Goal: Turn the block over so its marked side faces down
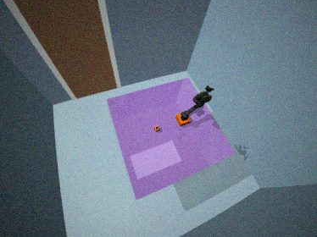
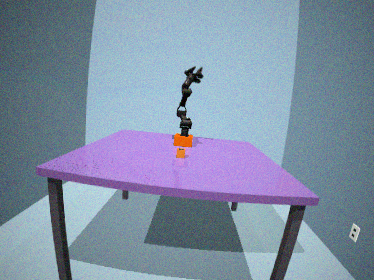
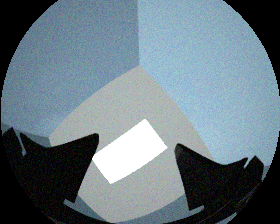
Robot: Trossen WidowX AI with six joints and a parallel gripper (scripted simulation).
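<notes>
My gripper tip is 610 mm above the block, 500 mm short of it and 70 mm to the left of it.
</notes>
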